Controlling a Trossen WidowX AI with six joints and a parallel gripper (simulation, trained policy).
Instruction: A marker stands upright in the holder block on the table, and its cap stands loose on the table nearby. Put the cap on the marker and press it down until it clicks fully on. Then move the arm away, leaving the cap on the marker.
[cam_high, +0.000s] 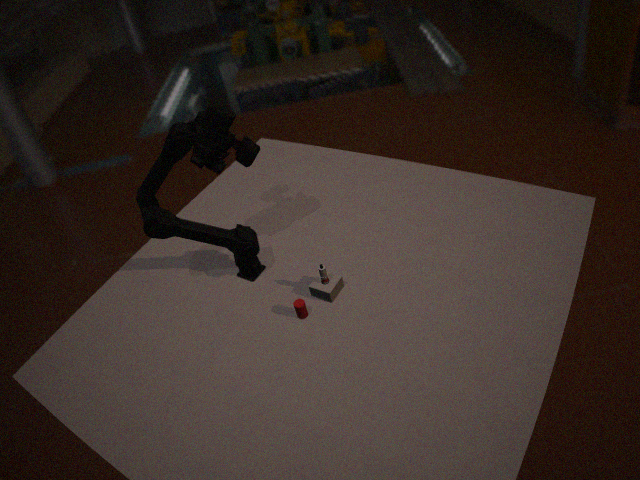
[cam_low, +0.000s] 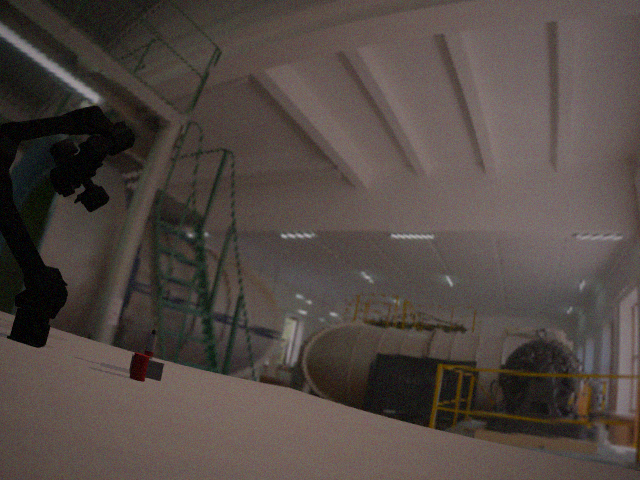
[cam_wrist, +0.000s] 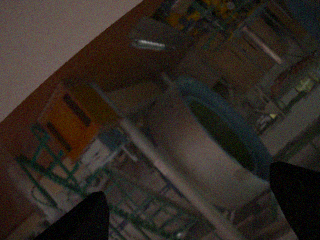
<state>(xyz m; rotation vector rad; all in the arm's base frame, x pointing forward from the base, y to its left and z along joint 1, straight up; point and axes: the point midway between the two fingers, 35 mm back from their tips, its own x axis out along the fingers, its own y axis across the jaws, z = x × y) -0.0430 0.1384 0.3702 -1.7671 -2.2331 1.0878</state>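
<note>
My gripper tip is 290 mm short of the red cap, 250 mm to the left of it and 330 mm above it. The rest, counted from my gripper tip: pale holder block: 300 mm ahead, 150 mm to the right, 340 mm below.
</note>
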